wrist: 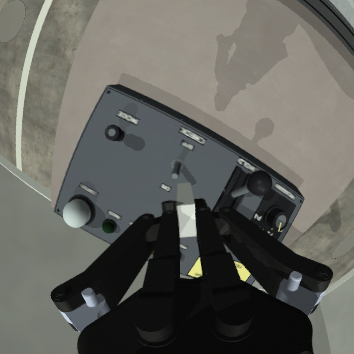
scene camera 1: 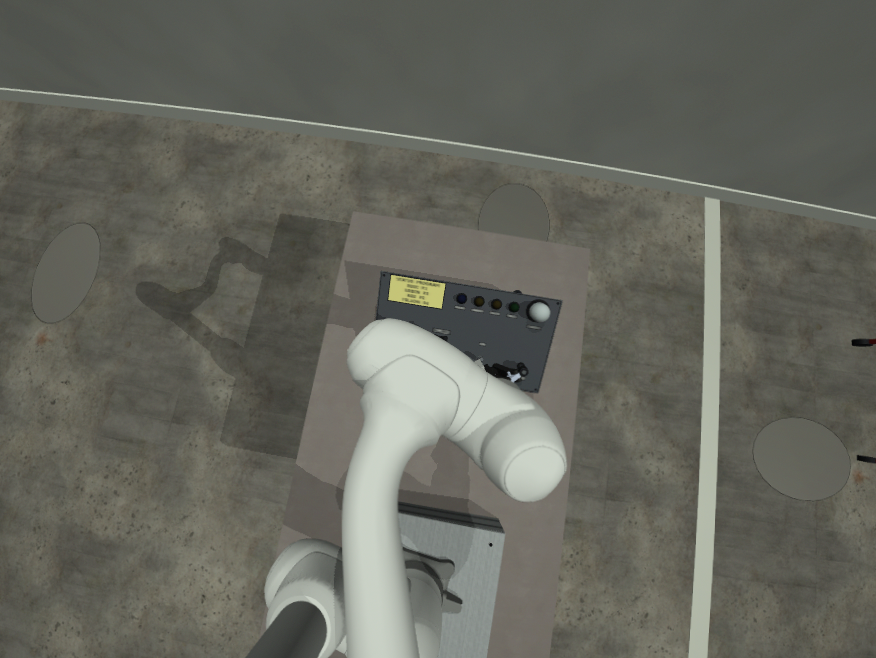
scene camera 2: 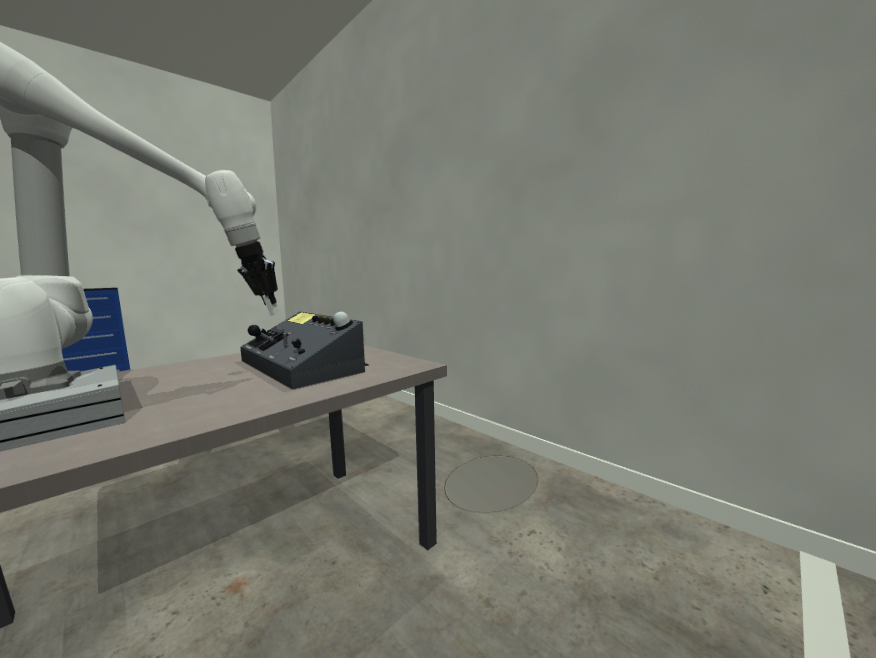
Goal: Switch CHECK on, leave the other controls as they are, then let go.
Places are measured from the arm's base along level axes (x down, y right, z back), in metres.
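Pixels of known places: gripper, fingertip midpoint: [wrist: 184,194] [scene camera 1: 479,365] [scene camera 2: 275,313]; arm's base at its link origin: [scene camera 1: 414,584] [scene camera 2: 27,389].
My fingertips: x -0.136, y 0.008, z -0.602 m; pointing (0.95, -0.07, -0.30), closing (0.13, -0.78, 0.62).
Ahead of a thing's pixels: the offset from my fingertips to its middle. "pt": to the spot under its first point.
The dark control panel @(dx +0.122, dy -0.056, dz -0.081 m) [scene camera 1: 520,339] [scene camera 2: 343,354] [wrist: 145,175] stands on the table. Its CHECK toggle @(dx +0.090, dy +0.011, dz -0.023 m) [scene camera 2: 286,342] [wrist: 175,170] is a small grey lever; in the wrist view it leans toward the ON label @(pt dx +0.096, dy +0.005, dz -0.069 m) [wrist: 165,187], away from the OFF label @(pt dx +0.132, dy +0.013, dz +0.009 m) [wrist: 187,145]. In scene camera 1 the toggle is hidden. My gripper [scene camera 2: 270,308] [wrist: 184,194] is shut with nothing between its fingers. It hangs above the panel, apart from the toggle, which shows beyond the fingertips in the wrist view.
The HOLD lever with its black ball @(dx +0.062, dy -0.102, dz +0.051 m) [scene camera 2: 254,330] [wrist: 259,183] and a rotary knob @(dx +0.097, dy -0.228, dz +0.006 m) [wrist: 276,218] are on one side of CHECK. The MODE knob @(dx +0.102, dy +0.130, dz -0.033 m) [scene camera 1: 522,369] [scene camera 2: 296,343] [wrist: 114,132] is on the other. A white dome @(pt dx +0.000, dy +0.117, dz -0.175 m) [scene camera 1: 539,311] [scene camera 2: 341,319] [wrist: 77,212] and a yellow label @(pt dx +0.046, dy -0.209, dz -0.154 m) [scene camera 1: 416,291] [scene camera 2: 301,318] are farther up the panel.
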